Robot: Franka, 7 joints.
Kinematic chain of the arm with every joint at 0, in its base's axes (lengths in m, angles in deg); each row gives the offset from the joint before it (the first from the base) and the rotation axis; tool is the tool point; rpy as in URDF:
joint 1: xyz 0 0 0.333 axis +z
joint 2: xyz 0 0 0 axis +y
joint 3: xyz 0 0 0.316 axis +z
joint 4: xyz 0.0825 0 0 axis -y
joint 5: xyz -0.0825 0 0.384 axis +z
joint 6: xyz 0 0 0 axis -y
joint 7: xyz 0.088 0 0 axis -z
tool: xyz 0 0 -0.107 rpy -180 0 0
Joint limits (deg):
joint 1: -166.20..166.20
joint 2: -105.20..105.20
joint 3: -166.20..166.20
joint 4: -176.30..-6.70
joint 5: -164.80..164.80
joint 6: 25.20..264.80
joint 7: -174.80..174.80
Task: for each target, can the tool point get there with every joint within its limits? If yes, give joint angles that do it. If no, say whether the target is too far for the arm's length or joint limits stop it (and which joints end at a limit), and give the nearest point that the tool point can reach.
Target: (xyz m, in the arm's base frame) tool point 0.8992 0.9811 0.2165
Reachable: no: too far | nearest point 0.5774 0.6300 0.2582 | short by 0.478 m
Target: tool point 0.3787 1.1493 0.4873
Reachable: no: too far | nearest point 0.2663 0.8083 0.4415 | short by 0.362 m
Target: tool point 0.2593 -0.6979 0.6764
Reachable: yes | joints -82.01 32.75 24.83 -52.56 117.14 156.50 115.06
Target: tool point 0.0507 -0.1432 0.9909
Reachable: yes | joints -51.43 -43.12 -8.89 -107.86 -16.30 211.20 -65.39
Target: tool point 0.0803 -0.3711 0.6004
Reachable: yes | joints 13.62 -61.00 -64.87 -109.63 19.68 56.19 -93.38
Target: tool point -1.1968 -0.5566 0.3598
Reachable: no: too far | nearest point -0.7777 -0.3617 0.3504 | short by 0.462 m
